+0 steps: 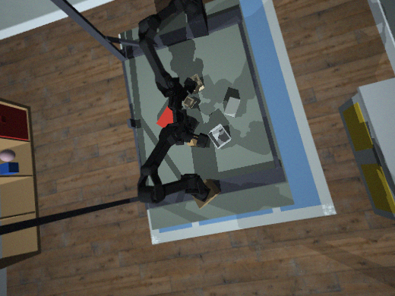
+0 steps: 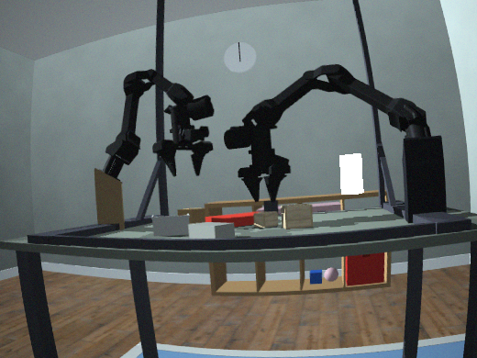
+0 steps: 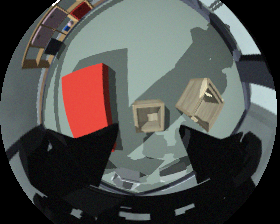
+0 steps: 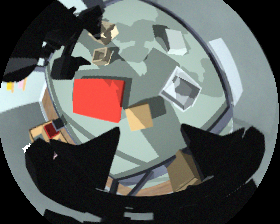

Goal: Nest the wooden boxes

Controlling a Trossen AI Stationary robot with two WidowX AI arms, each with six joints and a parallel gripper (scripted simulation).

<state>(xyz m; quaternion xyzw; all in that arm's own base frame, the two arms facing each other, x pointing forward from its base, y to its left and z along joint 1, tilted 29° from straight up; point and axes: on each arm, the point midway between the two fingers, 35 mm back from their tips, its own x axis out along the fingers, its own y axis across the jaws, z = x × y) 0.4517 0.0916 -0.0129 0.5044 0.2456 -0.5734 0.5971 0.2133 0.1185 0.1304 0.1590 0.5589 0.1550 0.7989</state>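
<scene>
The flat red box lies 80 mm behind my left hand, 110 mm to the right of it and 90 mm below it. From my left hand the other things lie so: white block (240 mm ahead, 50 mm to the right, 90 mm below); grey open box (160 mm ahead, 210 mm to the right, 80 mm below).
</scene>
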